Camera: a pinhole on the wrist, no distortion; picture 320 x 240 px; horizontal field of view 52.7 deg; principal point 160.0 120.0 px. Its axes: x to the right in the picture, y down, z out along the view. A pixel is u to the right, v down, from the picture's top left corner.
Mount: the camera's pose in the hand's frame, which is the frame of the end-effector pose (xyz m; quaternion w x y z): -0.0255 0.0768 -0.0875 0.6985 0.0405 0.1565 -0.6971
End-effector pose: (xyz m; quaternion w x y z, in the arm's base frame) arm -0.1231 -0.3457 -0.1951 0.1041 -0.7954 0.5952 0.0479
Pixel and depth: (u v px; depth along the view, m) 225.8 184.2 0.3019
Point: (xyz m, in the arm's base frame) -0.0305 -0.3664 -0.3719
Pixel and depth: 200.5 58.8 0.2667
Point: -0.0961 -0.2704 -0.3452
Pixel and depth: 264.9 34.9 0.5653
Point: 0.1203 -0.1028 -0.5608
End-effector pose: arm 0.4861 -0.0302 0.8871 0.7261 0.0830 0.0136 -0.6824
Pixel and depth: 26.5 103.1 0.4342
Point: 0.5812 -0.1015 1.2685
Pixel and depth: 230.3 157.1 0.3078
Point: 0.4024 -0.1164 1.0497
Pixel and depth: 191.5 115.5 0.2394
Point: 0.4628 -0.0588 1.0163
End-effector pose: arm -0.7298 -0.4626 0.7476 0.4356 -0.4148 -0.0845 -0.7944
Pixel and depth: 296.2 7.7 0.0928
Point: -0.7110 -0.4461 0.7098
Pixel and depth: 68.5 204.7 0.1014
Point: -0.6687 -0.5144 0.7509
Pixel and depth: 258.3 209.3 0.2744
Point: -0.7335 -0.4051 0.9207
